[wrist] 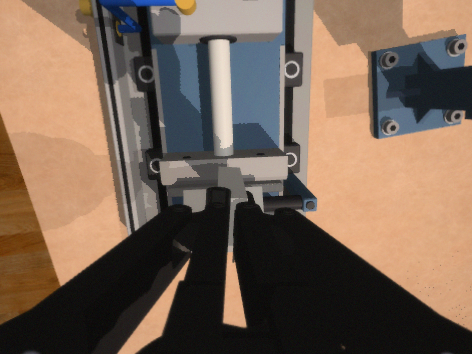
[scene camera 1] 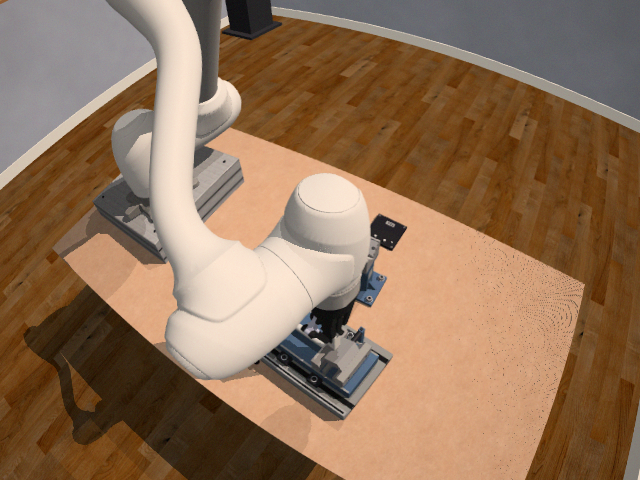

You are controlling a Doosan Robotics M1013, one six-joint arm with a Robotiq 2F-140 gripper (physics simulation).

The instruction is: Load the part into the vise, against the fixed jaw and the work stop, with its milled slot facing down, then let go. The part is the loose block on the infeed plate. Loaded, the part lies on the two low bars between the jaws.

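Frame: origin at the arm's base, x right, y back, z down, level; centimetres.
Seen in the pictures: gripper, fingertip midpoint: [wrist: 228, 184] [scene camera 1: 332, 343].
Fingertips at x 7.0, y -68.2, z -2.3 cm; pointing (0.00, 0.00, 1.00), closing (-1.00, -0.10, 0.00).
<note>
A point is followed by its place in that frame.
The vise [scene camera 1: 361, 379] @[x 8.3, y -76.8, z 3.7 cm] [wrist: 255, 100] @[x 4.2, y -62.4, z 2.9 cm] stands on the table. In the wrist view its pale moving jaw [wrist: 175, 172] crosses the bed at the end of a white rod. A light grey block, which looks like the part [wrist: 195, 197] @[x 9.5, y -69.2, z -2.1 cm], shows beyond that jaw, partly behind the fingers. Its slot and its seating on the bars are hidden. The work stop [wrist: 287, 203] @[x 2.2, y -70.6, z -0.7 cm] is a dark rod with a blue end, at the block's right. The fixed jaw [scene camera 1: 353, 358] is at the vise's near end. My gripper [scene camera 1: 332, 338] @[x 7.0, y -68.2, z -2.3 cm] [wrist: 228, 184] @[x 7.0, y -68.2, z -2.3 cm] is shut and empty, with its fingertips over the jaw area.
The black infeed plate [scene camera 1: 388, 225] @[x -33.1, y -57.2, z 8.1 cm] lies behind the vise with no block on it. A blue-footed stand [scene camera 1: 375, 289] @[x -13.9, y -65.5, z 7.7 cm] [wrist: 390, 92] @[x -10.3, y -62.2, z 7.6 cm] is beside the vise, between it and the plate. A blue handle with a yellow knob [wrist: 186, 5] @[x 9.1, y -56.4, z -2.1 cm] shows at the wrist view's top left.
</note>
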